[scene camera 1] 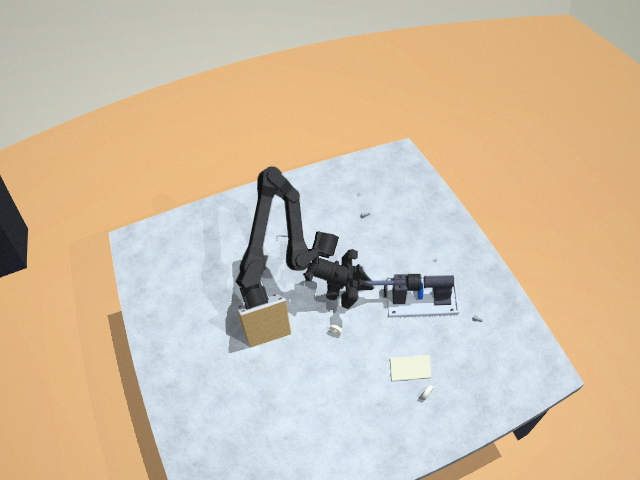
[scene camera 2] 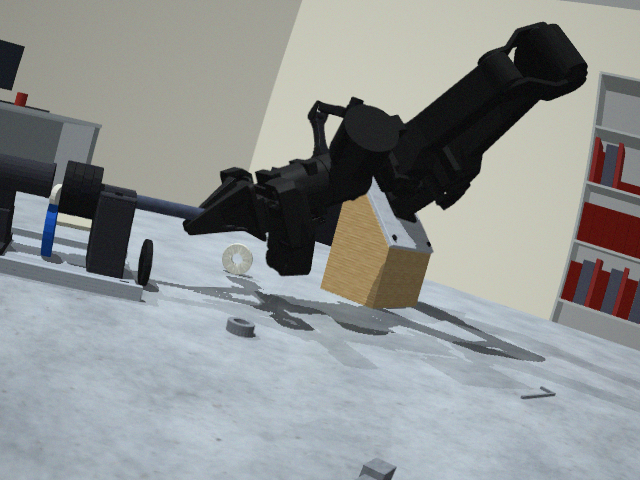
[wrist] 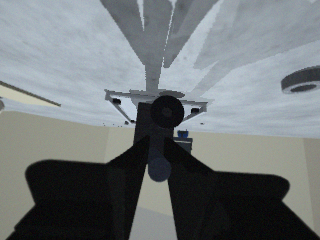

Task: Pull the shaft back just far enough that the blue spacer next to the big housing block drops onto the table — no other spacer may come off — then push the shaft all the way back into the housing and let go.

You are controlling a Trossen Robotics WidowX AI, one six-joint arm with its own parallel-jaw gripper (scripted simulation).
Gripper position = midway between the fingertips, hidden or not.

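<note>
Scene camera 2 shows my gripper (scene camera 2: 185,228) and a shaft (scene camera 2: 145,203). Visible in scene camera 1: a cream card (scene camera 1: 417,367) and my gripper (scene camera 1: 373,286). The wrist view also shows my gripper (wrist: 156,140).
</note>
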